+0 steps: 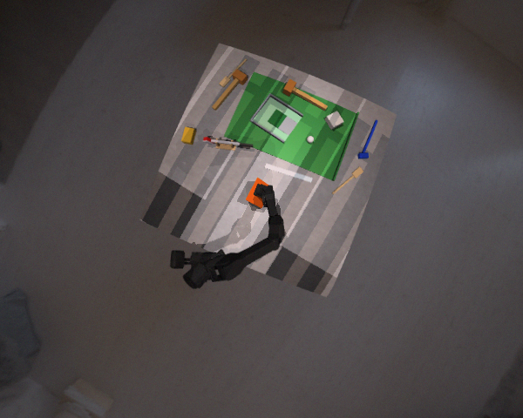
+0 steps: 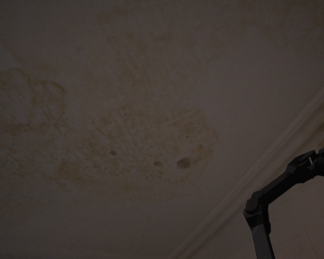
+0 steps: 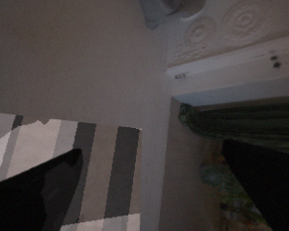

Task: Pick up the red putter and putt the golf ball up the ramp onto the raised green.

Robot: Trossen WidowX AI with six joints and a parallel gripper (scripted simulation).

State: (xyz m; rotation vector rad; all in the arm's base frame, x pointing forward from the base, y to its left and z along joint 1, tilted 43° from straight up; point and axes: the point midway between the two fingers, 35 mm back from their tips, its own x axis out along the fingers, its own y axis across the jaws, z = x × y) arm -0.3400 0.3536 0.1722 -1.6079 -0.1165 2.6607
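My gripper tip is now 580 mm short of the wooden piece, 400 mm above it and 140 mm to the right of it. The rest, counted from my gripper tip: green mat 870 mm ahead, 440 mm below, 190 mm to the right; white cube 980 mm ahead, 420 mm to the right, 410 mm below; yellow block 550 mm ahead, 410 mm below, 380 mm to the left.
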